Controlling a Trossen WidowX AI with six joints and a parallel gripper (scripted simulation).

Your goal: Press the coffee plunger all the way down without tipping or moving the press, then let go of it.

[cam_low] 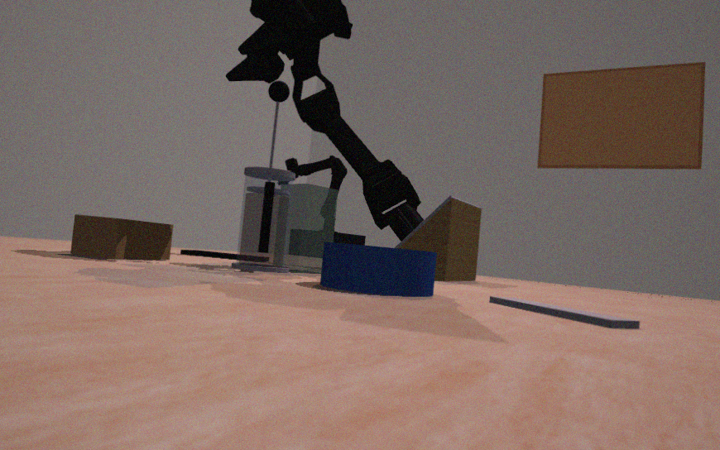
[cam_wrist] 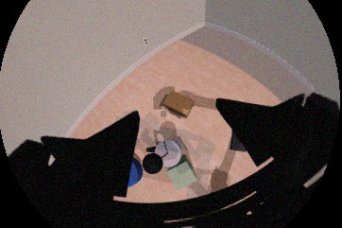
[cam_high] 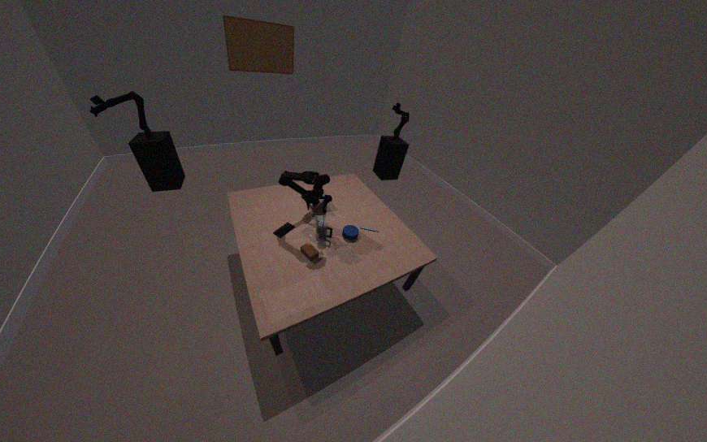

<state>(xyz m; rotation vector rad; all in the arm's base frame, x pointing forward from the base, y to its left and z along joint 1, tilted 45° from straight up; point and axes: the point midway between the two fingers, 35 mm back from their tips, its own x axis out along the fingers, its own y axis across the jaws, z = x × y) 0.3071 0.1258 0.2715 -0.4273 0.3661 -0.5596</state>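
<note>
The glass coffee press lies 17 cm below my gripper tip, 8 cm to the left of it and 2 cm behind it. Round my gripper tip: brown box 26 cm below, 10 cm ahead, 6 cm to the right; flat black slab 28 cm below, 18 cm to the right, 16 cm behind; thin grey strip 47 cm to the left, 29 cm below, 3 cm behind.
</note>
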